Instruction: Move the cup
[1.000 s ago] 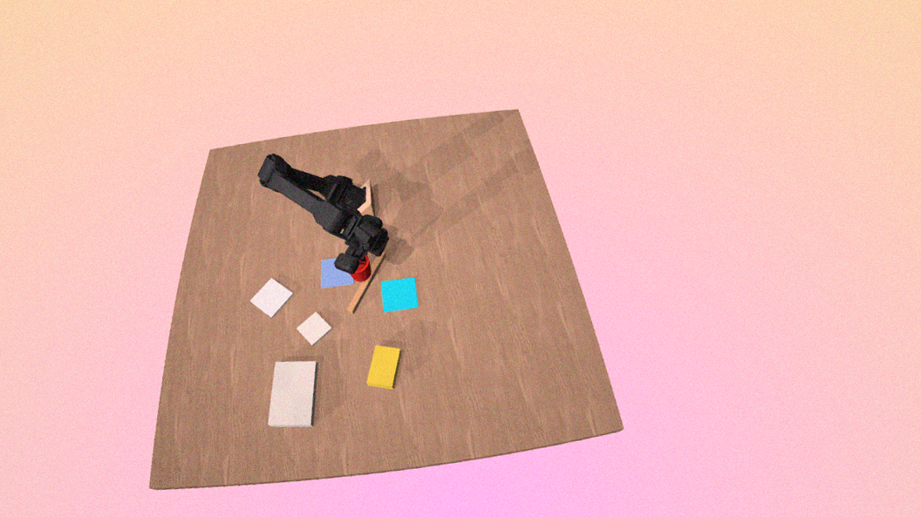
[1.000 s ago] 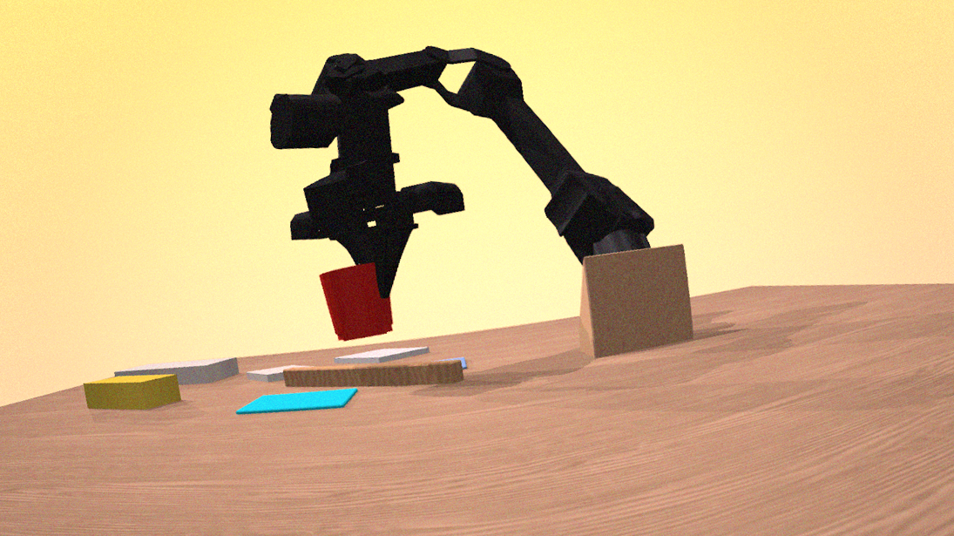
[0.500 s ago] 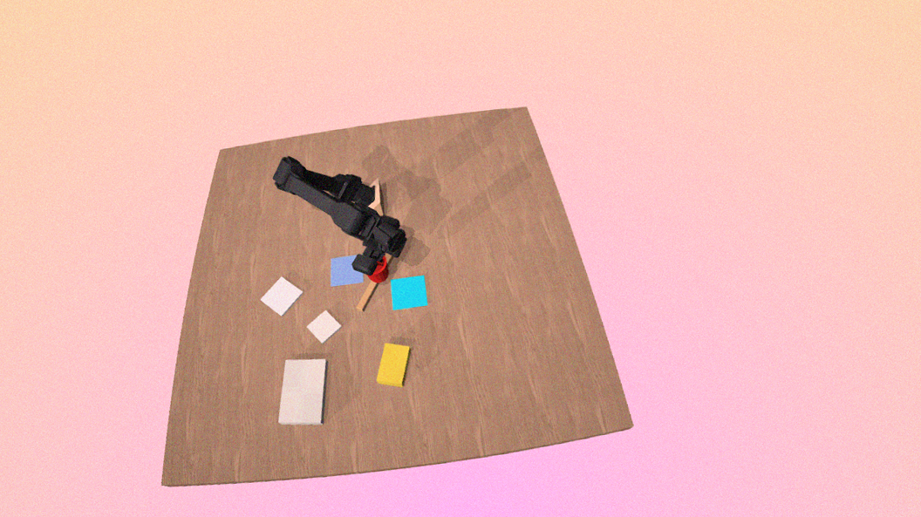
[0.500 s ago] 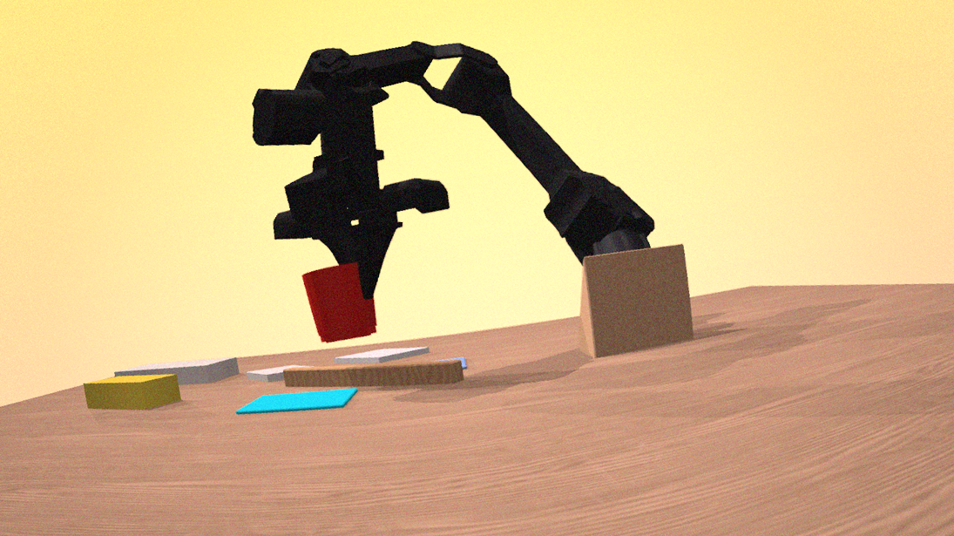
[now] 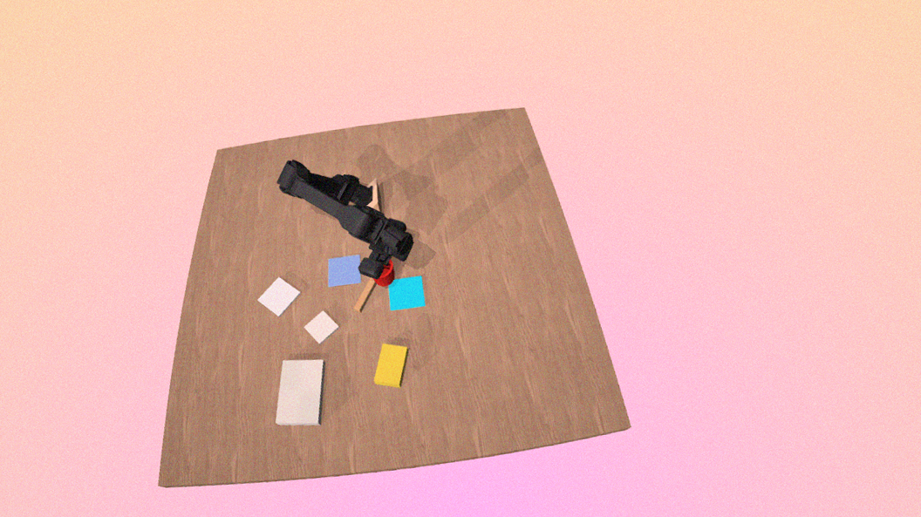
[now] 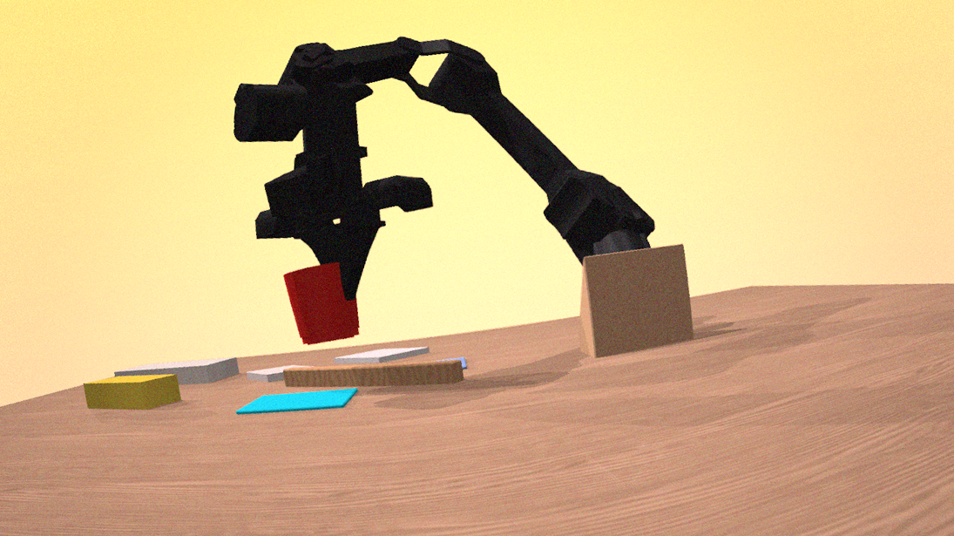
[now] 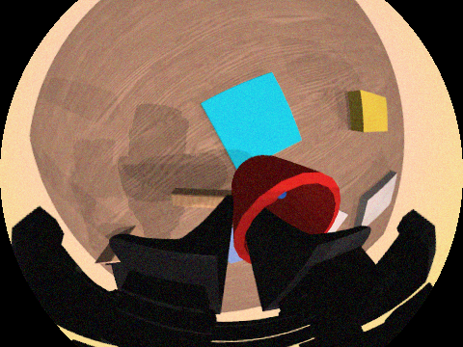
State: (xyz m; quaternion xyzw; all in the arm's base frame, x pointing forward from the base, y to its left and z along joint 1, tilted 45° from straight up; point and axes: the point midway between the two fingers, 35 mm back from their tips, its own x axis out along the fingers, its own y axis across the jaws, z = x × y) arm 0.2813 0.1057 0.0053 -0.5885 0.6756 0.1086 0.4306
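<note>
My gripper tip is 40 mm short of the blue marble, 30 mm to the left of it and 20 mm above it. From my gripper tip the other things lie so: wooden bar (90 mm below, 50 mm to the right); red cup (30 mm ahead, 20 mm to the right); cyan pad (100 mm below, 50 mm ahead, 40 mm to the left).
</note>
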